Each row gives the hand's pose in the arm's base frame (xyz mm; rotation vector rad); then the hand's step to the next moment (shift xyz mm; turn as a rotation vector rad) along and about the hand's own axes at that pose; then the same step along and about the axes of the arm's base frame.
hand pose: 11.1 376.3 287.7 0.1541 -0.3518 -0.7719
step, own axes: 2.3 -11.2 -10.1 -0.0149 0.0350 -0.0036
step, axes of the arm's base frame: -2.1 -9.5 -11.8 0.0144 0.0353 0.0021
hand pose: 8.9 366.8 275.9 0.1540 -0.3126 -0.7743
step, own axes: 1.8 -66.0 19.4 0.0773 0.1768 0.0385
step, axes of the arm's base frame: -48.9 -48.3 2.2 0.1562 0.0694 0.0975
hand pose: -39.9 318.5 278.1 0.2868 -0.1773 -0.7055
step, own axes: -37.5 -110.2 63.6 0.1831 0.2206 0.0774
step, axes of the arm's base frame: -111.7 -67.7 22.7 0.2522 0.0236 0.1550
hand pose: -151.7 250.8 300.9 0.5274 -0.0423 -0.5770
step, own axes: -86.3 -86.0 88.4 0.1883 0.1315 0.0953
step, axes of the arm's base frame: -132.5 -56.2 44.0 0.2079 -0.0507 0.1266
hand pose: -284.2 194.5 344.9 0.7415 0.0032 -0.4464
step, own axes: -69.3 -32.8 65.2 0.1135 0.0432 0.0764
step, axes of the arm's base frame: -85.7 -36.7 38.0 0.1082 -0.0663 0.0669
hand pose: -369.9 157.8 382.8 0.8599 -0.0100 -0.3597
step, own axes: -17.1 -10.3 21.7 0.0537 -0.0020 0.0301
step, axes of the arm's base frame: -22.5 -16.8 8.9 0.0453 -0.0403 0.0110
